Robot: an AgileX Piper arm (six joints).
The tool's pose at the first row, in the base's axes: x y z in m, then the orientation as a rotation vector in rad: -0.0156, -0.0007, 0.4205, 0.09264, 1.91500, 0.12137
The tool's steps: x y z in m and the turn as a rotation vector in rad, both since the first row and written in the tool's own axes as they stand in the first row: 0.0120, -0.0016, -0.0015, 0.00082, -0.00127, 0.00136; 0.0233, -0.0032, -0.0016, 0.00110, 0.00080, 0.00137; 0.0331, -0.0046, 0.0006, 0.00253, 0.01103, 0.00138; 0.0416, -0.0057, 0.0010, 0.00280, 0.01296, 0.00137; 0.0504, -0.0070, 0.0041, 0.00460, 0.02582, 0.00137; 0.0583, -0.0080, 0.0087, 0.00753, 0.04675, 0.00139
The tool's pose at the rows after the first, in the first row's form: -0.0211, -0.0009, 0.4096, 0.09455, 1.91376, 0.12142; -0.0250, -0.0010, 0.3989, 0.09466, 1.91585, 0.12129; -0.0263, -0.0011, 0.3888, 0.09517, 1.92616, 0.12061; -0.0288, -0.0012, 0.3806, 0.09526, 1.92811, 0.12048; -0.0289, -0.0012, 0.3712, 0.09590, 1.94108, 0.11961; -0.0273, -0.0011, 0.3622, 0.09695, 1.96219, 0.11819
